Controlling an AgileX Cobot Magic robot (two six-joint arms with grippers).
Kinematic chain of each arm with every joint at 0, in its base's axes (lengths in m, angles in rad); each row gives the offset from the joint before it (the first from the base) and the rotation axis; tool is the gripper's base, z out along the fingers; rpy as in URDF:
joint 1: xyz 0 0 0.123 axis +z
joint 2: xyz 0 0 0 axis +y
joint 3: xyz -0.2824 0 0.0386 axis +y
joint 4: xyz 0.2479 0 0.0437 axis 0.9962 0 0.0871
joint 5: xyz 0 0 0 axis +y
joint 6: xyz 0.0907 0 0.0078 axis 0.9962 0 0.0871
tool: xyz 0 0 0 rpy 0 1.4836 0
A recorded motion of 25 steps. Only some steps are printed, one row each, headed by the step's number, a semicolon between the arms.
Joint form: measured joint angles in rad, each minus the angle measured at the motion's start. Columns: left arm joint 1, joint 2, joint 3, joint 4, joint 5, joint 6; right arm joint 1, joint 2, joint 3, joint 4, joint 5, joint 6.
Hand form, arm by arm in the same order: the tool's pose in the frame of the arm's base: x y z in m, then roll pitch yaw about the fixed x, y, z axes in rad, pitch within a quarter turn. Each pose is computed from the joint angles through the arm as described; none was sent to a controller.
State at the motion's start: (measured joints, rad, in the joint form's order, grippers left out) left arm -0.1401 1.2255 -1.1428 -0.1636 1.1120 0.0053; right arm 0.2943 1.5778 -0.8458 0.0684 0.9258 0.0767
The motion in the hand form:
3: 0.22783 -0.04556 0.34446 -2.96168 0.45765 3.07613; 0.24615 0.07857 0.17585 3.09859 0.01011 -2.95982
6: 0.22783 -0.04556 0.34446 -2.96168 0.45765 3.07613; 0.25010 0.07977 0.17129 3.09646 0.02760 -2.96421
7: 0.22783 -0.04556 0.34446 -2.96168 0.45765 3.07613; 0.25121 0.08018 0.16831 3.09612 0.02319 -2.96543
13: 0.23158 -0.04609 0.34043 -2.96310 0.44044 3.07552; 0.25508 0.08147 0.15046 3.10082 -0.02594 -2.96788
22: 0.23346 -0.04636 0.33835 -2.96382 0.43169 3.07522; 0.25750 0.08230 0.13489 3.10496 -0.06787 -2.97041
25: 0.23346 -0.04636 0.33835 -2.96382 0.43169 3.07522; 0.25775 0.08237 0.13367 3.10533 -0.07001 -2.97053
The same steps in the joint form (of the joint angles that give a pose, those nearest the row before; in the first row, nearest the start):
3: 0.0000 0.0000 0.0000 0.0000 0.0000 0.0000; 0.0000 0.0201 0.0000 -0.0149 -0.0341 0.0023
6: 0.0000 0.0000 0.0000 0.0000 0.0000 0.0000; 0.0000 0.0379 0.0000 -0.0133 -0.0696 0.0042
7: 0.0000 0.0000 0.0000 0.0000 0.0000 0.0000; 0.0000 0.0493 0.0000 -0.0119 -0.0767 0.0041
13: 0.0000 0.0172 0.0000 0.0000 0.0000 0.0000; 0.0000 0.1165 0.0000 -0.0094 -0.0946 0.0042
22: 0.0000 0.0260 0.0000 0.0000 0.0000 0.0000; 0.0000 0.1741 0.0000 -0.0070 -0.1102 0.0041
25: 0.0000 0.0260 0.0000 0.0000 0.0000 0.0000; 0.0000 0.1786 0.0000 -0.0070 -0.1125 0.0042

